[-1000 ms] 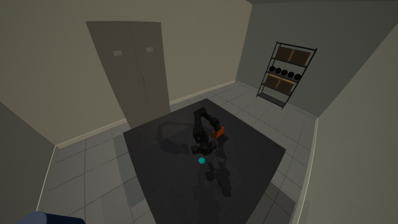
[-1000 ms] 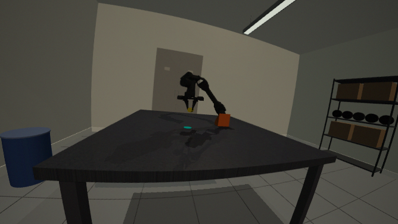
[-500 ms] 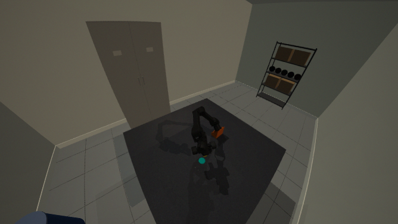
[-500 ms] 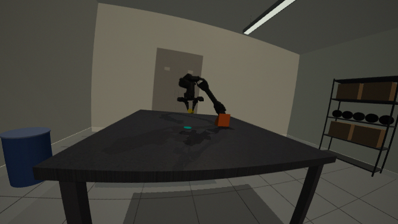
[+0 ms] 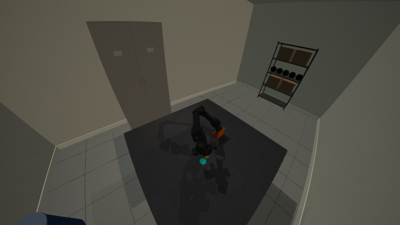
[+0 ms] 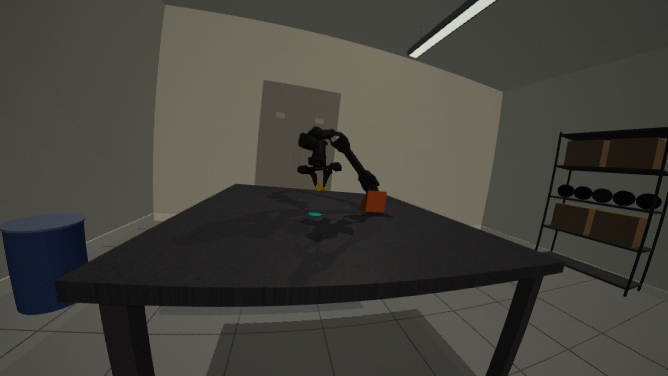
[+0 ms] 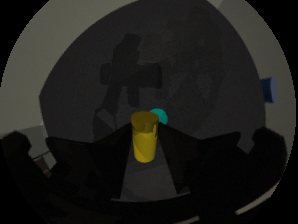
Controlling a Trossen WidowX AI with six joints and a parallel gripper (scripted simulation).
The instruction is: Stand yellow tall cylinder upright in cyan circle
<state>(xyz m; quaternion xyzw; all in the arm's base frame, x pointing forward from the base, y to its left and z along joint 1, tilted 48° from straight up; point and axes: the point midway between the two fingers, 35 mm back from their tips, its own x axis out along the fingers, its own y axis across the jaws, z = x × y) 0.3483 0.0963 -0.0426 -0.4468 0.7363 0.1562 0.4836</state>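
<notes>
My gripper tip is 12 cm above the cyan circle, 2 cm to the left of it and 1 cm short of it. Also, from my gripper tip: yellow cylinder 2 cm to the right, 1 cm behind.
</notes>
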